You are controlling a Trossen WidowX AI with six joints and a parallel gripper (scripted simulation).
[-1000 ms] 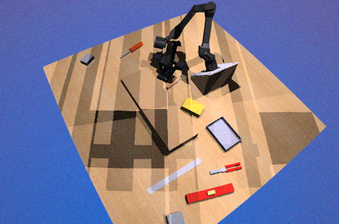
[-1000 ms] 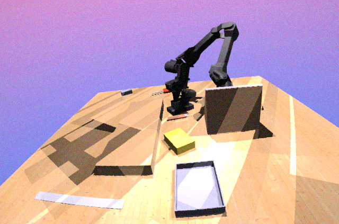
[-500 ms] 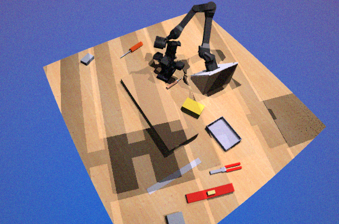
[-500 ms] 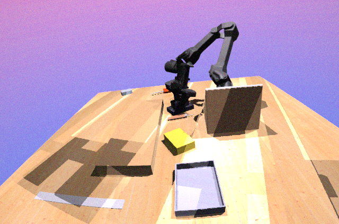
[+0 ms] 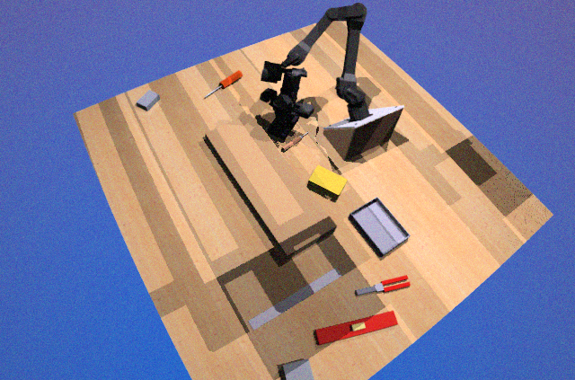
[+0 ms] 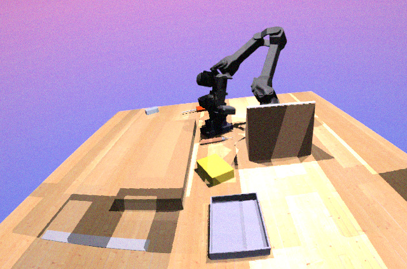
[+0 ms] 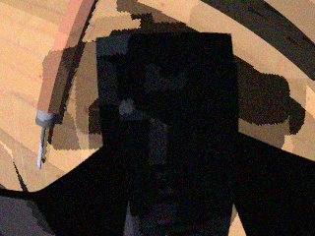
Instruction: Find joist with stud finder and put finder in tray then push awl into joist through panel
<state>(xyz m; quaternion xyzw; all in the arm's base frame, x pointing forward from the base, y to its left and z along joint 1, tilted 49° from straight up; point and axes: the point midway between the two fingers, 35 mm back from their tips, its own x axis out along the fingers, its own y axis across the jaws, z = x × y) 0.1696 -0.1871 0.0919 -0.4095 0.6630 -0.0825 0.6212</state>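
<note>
Now: gripper tip 8 cm to the right of the awl, 2 cm above it and 1 cm past it. Also, from my gripper tip: stud finder 2 cm behind, 2 cm above, 1 cm to the right; then grey tray 50 cm to the left, 2 cm below, 2 cm behind; then yellow block 28 cm to the left, 2 cm below, 2 cm ahead.
</note>
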